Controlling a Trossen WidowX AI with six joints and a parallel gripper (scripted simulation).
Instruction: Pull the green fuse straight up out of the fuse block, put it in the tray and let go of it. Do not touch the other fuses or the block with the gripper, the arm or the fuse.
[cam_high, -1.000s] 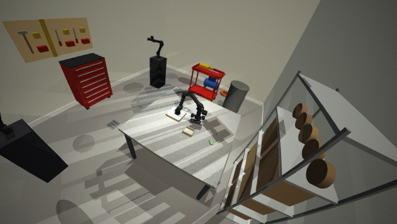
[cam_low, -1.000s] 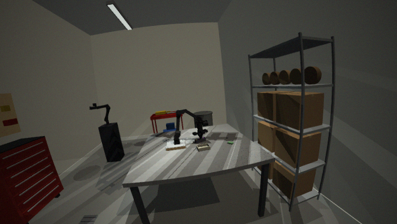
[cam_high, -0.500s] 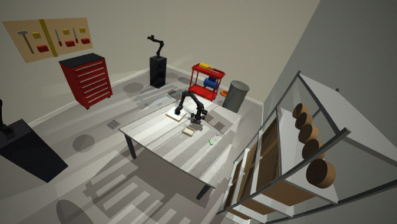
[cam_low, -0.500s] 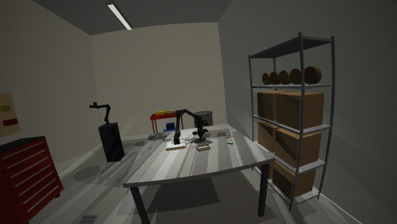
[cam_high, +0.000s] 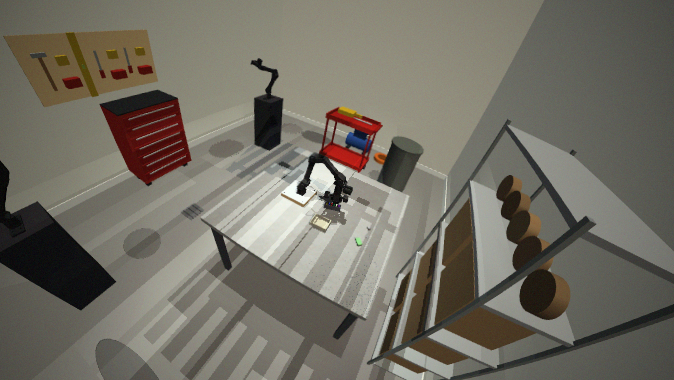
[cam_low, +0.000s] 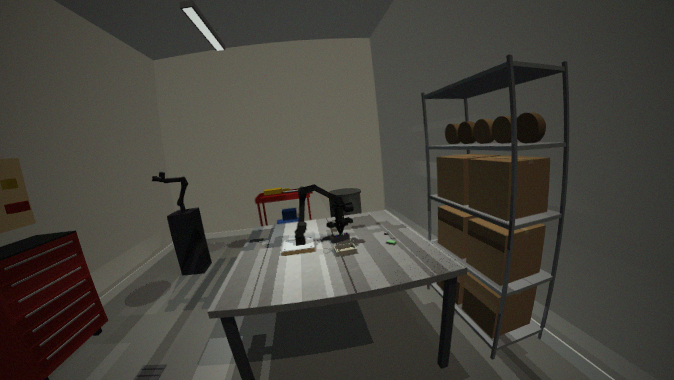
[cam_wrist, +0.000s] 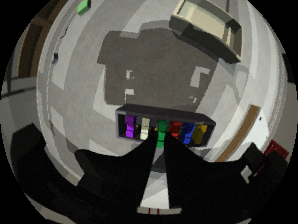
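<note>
Right now the beige tray is 10 mm behind my gripper tip, 200 mm to the right of it and 40 mm below it. From my gripper tip the other things lie so: green fuse: 10 mm below.
</note>
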